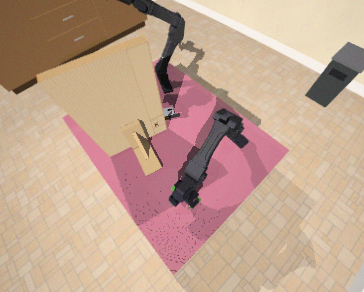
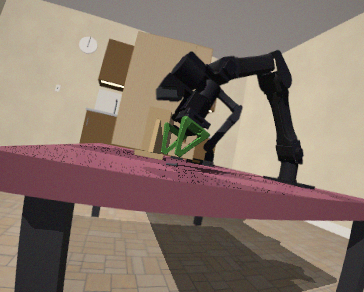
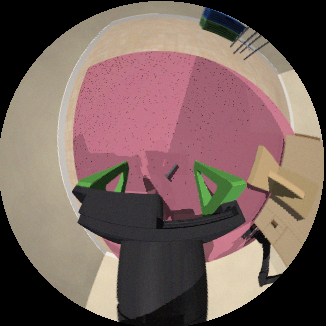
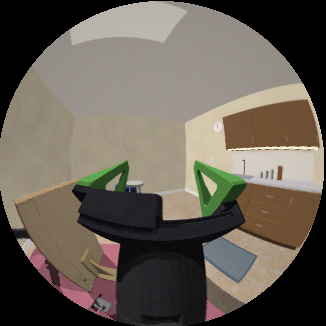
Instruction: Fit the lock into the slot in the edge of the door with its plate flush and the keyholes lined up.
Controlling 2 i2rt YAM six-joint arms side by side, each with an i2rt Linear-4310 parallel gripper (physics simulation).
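Places are measured from the left arm's base along level axes (x ahead, y left, z up), in centimetres.
Pixels of known places: left gripper, fingertip midpoint: (image 2: 169, 154) (image 3: 160, 164); right gripper, fingertip midpoint: (image 4: 160, 163); left arm's base, link origin: (image 1: 232, 134) (image 2: 286, 183); right arm's base, link origin: (image 1: 165, 83) (image 3: 256, 232).
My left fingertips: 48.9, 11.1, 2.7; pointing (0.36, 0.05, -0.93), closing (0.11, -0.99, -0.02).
Note:
Ahead of a thing's pixels: the offset from my left fingertips to its top centre, as dx, dy, dz. "pt": to the spot under its first point.
The tan door {-2.0, -45.6, +55.5} (image 1: 95, 100) (image 2: 165, 75) (image 3: 306, 147) (image 4: 52, 230) stands upright in a wooden stand (image 1: 148, 166) (image 4: 89, 260). A small square hole {pt -15.5, -42.9, +5.6} (image 1: 156, 124) (image 3: 274, 223) shows in its face near one edge. The grey metal lock {-28.7, -50.3, -0.1} (image 1: 169, 111) (image 4: 102, 304) lies on the pink table top beside that edge. My left gripper (image 1: 185, 195) (image 2: 172, 153) (image 3: 160, 164) is open and empty, low over the table and away from the lock. A small dark pin-like piece {-1.5, -1.9, -1.7} (image 3: 171, 172) lies beyond its fingertips. My right gripper (image 4: 160, 163) is open and empty, facing the room. The slot is hard to make out.
The pink table top (image 1: 170, 250) (image 2: 100, 175) bears the door and both arms. The right arm (image 1: 175, 32) reaches up behind the door. Brown cabinets (image 1: 65, 30) (image 4: 275, 215) and a dark bin (image 1: 332, 77) stand beyond the table.

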